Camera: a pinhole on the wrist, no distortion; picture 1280 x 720 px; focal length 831.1 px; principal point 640.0 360.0 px. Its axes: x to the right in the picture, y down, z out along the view. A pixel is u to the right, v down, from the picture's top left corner.
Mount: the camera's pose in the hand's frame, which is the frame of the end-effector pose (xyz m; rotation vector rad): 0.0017 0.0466 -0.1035 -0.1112 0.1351 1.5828
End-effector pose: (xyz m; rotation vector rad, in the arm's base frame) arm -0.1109 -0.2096 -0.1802 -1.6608 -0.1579 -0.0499
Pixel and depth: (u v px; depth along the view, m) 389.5 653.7 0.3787
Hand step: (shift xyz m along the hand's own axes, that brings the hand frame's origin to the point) -0.1249 -0.0090 0.2905
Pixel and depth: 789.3 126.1 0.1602
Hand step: 0.0485 0.1007 0.0495
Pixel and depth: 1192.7 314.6 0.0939
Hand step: 0.0071 0.1230 -0.0206
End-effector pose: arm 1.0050 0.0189 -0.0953 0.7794 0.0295 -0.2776
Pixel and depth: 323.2 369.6 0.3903
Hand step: 0.0051 -0.0395 0.3052
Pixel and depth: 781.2 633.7 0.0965
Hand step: -0.0290 0.0774 -0.0102
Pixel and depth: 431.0 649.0 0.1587
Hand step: -0.0506 0.0311 0.0604
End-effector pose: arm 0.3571 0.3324 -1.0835 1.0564 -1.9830 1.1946
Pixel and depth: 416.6 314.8 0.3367
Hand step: 0.0262 0.0100 0.2428
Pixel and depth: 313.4 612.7 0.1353
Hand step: -0.0367 0.0146 0.0391
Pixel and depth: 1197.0 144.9 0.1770
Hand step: 0.0480 0.1920 0.0521
